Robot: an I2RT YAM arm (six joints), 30 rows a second.
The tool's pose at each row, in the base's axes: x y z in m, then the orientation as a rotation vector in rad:
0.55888, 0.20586, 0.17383, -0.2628, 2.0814, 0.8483
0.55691, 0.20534, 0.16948, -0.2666, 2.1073, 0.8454
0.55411, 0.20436, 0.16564, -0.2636, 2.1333, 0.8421
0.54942, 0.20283, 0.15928, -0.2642, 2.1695, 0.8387
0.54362, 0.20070, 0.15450, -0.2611, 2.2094, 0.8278
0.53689, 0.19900, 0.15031, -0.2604, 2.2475, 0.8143
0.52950, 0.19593, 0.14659, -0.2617, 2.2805, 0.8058
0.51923, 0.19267, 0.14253, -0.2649, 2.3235, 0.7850
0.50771, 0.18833, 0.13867, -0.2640, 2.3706, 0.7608
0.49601, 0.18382, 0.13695, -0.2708, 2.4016, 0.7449
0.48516, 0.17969, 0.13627, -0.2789, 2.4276, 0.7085
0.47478, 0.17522, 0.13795, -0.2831, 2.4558, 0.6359
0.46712, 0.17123, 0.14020, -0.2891, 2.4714, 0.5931
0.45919, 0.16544, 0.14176, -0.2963, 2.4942, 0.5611
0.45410, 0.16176, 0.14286, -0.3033, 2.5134, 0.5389
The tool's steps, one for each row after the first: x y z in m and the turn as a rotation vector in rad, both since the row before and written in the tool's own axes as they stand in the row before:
0.00455, -0.00154, 0.00018, 0.0058, 0.0242, 0.0044
0.00462, -0.00129, -0.00074, 0.0084, 0.0219, 0.0087
0.00770, -0.00211, -0.00101, 0.0091, 0.0323, 0.0095
0.00725, -0.00140, -0.00255, 0.0159, 0.0334, 0.0102
0.00757, -0.00051, -0.00285, 0.0164, 0.0323, 0.0072
0.00774, -0.00119, -0.00407, 0.0112, 0.0292, 0.0062
0.01019, -0.00046, -0.00533, 0.0207, 0.0372, 0.0039
0.01118, -0.00090, -0.00637, 0.0243, 0.0395, 0.0069
0.01023, -0.00023, -0.00745, 0.0139, 0.0283, -0.0001
0.00913, 0.00015, -0.00721, 0.0272, 0.0216, -0.0083
0.00751, 0.00058, -0.00859, 0.0536, 0.0190, -0.0149
0.00511, -0.00004, -0.00732, 0.0305, 0.0119, -0.0111
0.00595, -0.00194, -0.00773, 0.0229, 0.0206, -0.0071
0.00387, -0.00126, -0.00491, 0.0155, 0.0182, -0.0053

